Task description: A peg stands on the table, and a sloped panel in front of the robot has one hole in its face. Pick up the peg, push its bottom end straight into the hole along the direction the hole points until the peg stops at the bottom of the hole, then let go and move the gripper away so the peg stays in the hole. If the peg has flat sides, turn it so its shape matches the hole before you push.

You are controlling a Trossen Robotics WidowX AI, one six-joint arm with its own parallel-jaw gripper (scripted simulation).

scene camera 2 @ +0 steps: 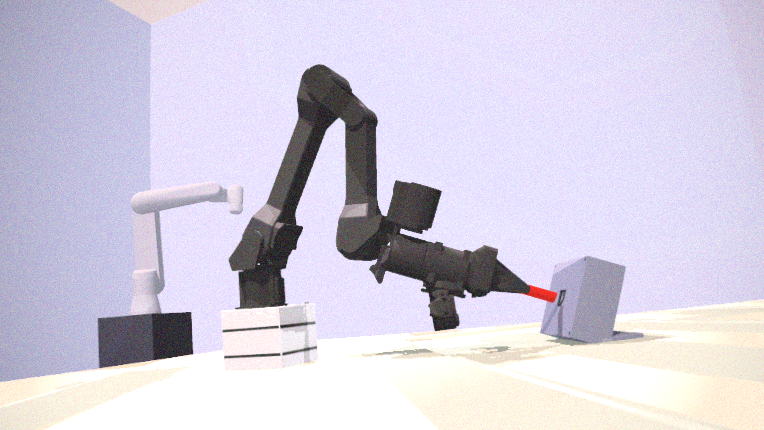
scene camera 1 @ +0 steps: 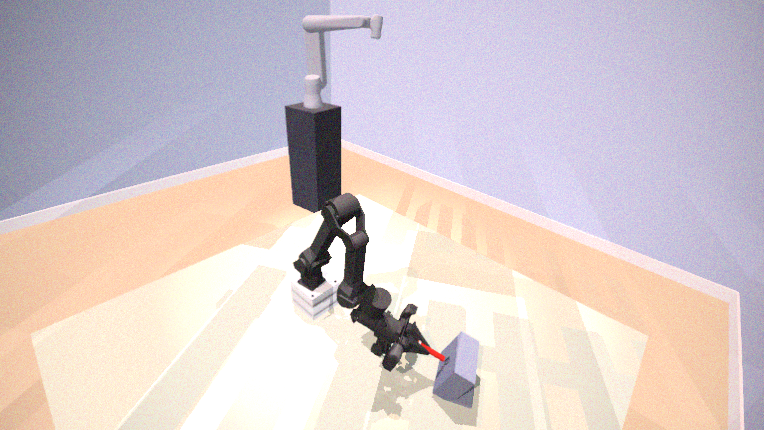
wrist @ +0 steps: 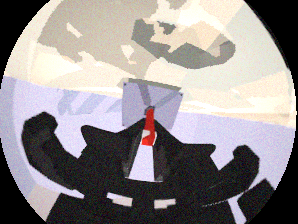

Labels:
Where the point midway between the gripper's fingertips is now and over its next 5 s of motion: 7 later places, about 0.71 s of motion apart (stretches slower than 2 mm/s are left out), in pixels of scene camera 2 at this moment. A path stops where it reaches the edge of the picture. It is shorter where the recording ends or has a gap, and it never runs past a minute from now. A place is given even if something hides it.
The gripper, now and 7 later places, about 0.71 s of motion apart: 528,290; 530,290; 531,290; 533,290; 536,291; 538,292; 541,293; 545,294

